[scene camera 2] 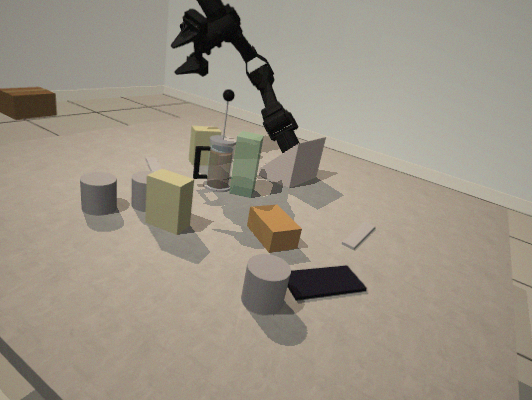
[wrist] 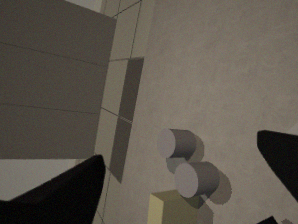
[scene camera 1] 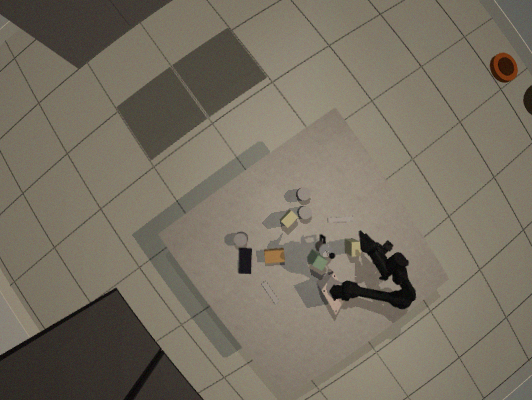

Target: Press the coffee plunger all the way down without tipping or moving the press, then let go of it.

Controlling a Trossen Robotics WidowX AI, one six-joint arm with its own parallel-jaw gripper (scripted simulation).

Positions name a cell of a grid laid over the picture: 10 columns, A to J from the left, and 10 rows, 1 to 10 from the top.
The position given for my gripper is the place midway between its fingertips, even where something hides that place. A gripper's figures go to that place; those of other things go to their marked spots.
My gripper (scene camera 2: D2): 102 cm from the lens. A coffee press (scene camera 2: E4) is 94 cm from the lens.
